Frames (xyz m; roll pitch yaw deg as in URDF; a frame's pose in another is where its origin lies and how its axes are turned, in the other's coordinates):
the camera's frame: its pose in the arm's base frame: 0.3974 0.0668 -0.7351 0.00 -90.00 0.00
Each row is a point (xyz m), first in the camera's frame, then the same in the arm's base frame.
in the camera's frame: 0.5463 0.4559 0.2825
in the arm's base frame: 0.1149 0.5227 -0.1888
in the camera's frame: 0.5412 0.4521 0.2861
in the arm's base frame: 0.1113 0.5189 -0.1939
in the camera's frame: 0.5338 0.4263 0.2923
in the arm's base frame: 0.1051 0.4931 -0.2013
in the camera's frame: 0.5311 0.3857 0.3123
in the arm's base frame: 0.0851 0.4525 -0.2040
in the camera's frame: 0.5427 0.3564 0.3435
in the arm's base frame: 0.0539 0.4232 -0.1924
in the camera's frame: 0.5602 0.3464 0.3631
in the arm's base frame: 0.0343 0.4132 -0.1749
